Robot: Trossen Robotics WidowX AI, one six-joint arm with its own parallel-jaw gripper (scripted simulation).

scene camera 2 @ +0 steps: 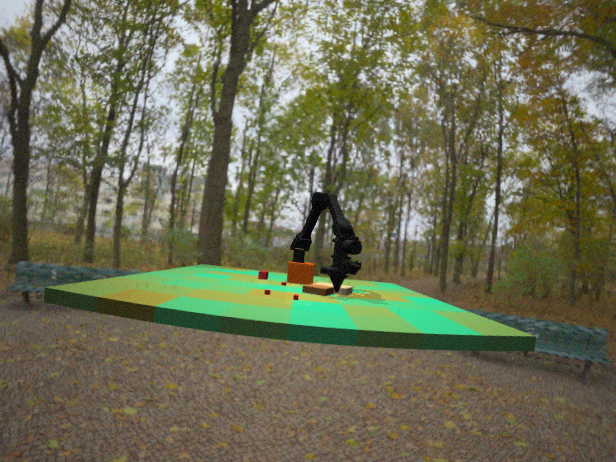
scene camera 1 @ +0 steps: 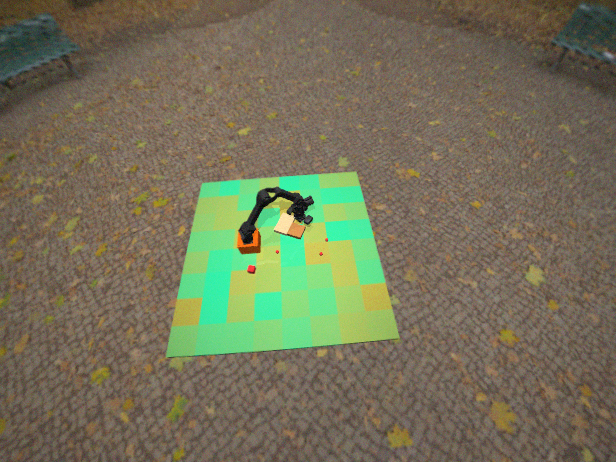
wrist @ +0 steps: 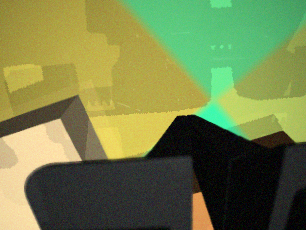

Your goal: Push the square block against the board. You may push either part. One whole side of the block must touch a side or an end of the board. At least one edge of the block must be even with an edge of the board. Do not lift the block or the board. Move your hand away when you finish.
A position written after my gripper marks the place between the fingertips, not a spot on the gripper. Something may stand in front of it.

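I hold nothing, and my gripper (scene camera 2: 336,292) is shut. I can see the gripper in the wrist view as well (wrist: 185,124).
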